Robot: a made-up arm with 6 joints. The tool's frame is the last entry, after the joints. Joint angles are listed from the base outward.
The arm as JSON. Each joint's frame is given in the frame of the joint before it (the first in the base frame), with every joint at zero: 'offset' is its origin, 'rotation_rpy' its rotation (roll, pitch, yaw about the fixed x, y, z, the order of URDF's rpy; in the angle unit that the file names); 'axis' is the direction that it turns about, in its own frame. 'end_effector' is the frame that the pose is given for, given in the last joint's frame.
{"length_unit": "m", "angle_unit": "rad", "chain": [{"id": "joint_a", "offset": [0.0, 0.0, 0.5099], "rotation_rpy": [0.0, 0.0, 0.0], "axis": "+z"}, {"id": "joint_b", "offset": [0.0, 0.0, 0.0], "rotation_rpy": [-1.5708, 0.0, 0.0], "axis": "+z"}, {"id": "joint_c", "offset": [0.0, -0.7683, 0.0], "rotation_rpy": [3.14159, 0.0, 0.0], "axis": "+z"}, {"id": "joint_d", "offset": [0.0, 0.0, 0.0], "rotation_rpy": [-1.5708, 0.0, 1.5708], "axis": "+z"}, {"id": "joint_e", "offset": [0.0, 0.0, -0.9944], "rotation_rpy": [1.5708, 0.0, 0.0], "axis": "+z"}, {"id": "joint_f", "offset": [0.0, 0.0, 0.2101], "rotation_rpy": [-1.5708, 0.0, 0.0], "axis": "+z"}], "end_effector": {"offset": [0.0, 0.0, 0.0], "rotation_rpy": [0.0, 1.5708, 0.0]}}
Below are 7 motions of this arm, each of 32 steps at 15 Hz.
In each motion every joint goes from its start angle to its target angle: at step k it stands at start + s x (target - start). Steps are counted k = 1, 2, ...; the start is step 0. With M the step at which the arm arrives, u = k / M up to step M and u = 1 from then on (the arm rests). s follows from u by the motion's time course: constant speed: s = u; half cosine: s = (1 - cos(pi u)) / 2; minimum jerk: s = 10 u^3 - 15 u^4 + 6 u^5.
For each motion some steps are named. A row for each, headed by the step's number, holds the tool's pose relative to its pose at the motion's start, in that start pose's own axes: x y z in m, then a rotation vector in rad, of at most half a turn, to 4 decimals.
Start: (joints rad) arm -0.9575 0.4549 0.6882 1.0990 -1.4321 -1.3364
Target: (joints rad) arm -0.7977 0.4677 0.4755 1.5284 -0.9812 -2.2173
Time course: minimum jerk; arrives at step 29
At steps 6, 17, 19, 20, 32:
6: -0.0098 0.0096 -0.0174 0.0350 -0.0279 0.0259
17: -0.1085 0.0840 -0.1932 0.3285 -0.1869 0.3564
19: -0.1286 0.0946 -0.2294 0.3761 -0.1922 0.4326
20: -0.1375 0.0988 -0.2456 0.3960 -0.1917 0.4667
32: -0.1691 0.1114 -0.3036 0.4607 -0.1756 0.5890

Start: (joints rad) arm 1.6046 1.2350 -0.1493 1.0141 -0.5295 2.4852
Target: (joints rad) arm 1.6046 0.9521 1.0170 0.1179 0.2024 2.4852
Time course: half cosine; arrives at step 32
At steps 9, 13, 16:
9: -0.1482 0.1491 -0.1468 0.2414 0.3027 -0.0840
13: -0.3220 0.2896 -0.2418 0.4426 0.6166 -0.1715
16: -0.4876 0.4036 -0.2867 0.5915 0.8995 -0.2510

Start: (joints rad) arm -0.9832 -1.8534 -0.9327 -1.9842 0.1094 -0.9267
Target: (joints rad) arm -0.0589 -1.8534 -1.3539 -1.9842 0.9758 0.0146
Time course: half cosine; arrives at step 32
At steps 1, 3, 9, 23, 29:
1: -0.0003 -0.0002 0.0008 -0.0007 -0.0021 0.0000
3: -0.0025 -0.0020 0.0075 -0.0062 -0.0187 -0.0002
9: -0.0250 -0.0221 0.0616 -0.0648 -0.1616 -0.0232
23: -0.1913 -0.1485 0.2149 -0.5043 -0.6211 -0.4474
29: -0.2538 -0.1779 0.2379 -0.6640 -0.6745 -0.6172

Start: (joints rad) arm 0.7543 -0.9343 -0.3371 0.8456 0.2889 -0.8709
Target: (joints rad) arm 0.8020 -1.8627 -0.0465 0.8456 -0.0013 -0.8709
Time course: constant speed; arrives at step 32
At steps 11, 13, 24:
11: -0.2972 0.0748 0.3352 -0.0607 -0.3499 -0.0495
13: -0.3664 0.0894 0.3833 -0.0681 -0.4141 -0.0591
24: -0.8080 0.1706 0.5535 -0.0878 -0.7698 -0.1114

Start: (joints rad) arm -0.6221 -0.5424 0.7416 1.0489 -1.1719 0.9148
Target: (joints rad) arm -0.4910 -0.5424 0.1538 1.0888 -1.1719 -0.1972
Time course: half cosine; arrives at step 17
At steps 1, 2, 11, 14, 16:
1: 0.0029 0.0028 0.0032 0.0056 -0.0005 0.0032
2: 0.0114 0.0111 0.0128 0.0222 -0.0020 0.0128
11: 0.1816 0.3023 0.2502 0.4584 0.0451 0.2602
14: 0.2077 0.4071 0.3064 0.5787 0.0880 0.3210
16: 0.2139 0.4429 0.3231 0.6173 0.1046 0.3391

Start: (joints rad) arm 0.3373 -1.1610 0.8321 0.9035 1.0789 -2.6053
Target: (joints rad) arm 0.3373 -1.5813 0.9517 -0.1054 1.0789 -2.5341
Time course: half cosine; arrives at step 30
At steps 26, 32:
26: 0.0400 0.6033 -0.1562 0.1904 -0.0922 1.0500
32: 0.0412 0.6267 -0.1687 0.2078 -0.0887 1.0950

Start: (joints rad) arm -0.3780 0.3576 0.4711 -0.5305 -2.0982 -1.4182
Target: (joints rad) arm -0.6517 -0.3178 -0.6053 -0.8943 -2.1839 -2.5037
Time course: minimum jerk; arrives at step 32
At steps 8, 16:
8: 0.0351 -0.0539 0.0307 0.1340 0.0560 -0.0243
16: 0.2232 -0.2687 0.1310 0.6399 0.2596 -0.1596

